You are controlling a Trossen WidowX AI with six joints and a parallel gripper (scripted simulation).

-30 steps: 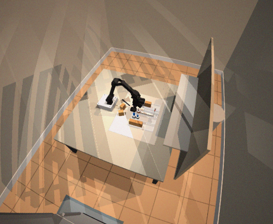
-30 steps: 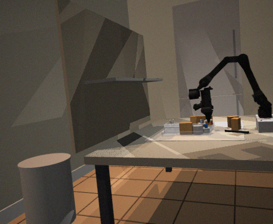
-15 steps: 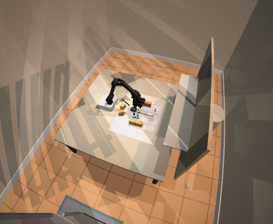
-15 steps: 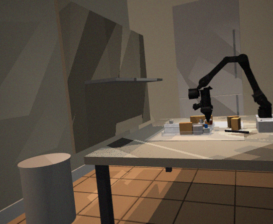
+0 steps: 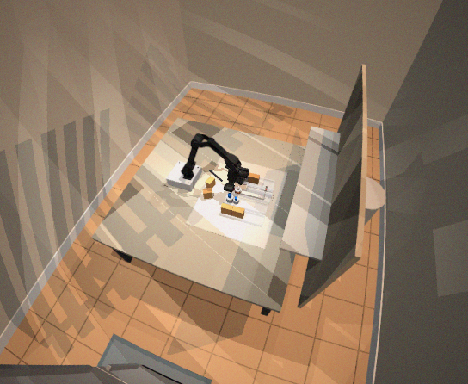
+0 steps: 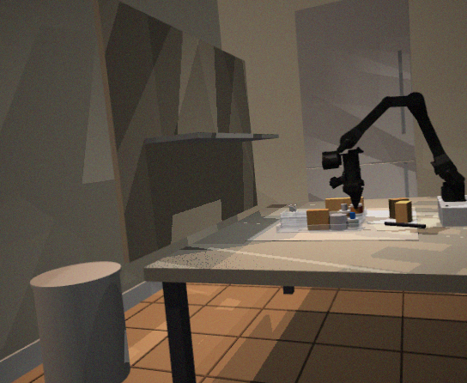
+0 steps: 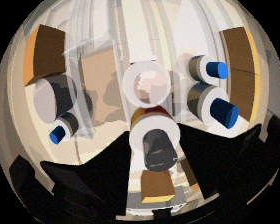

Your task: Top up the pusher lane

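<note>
Right now the grey cylinder is 130 mm to the left of my gripper tip, 50 mm ahead of it and 30 mm below it. Also, from my gripper tip: black rod (160 mm behind, 100 mm to the left, 50 mm below); lane (160 mm ahead, 40 mm below, 20 mm to the left).
</note>
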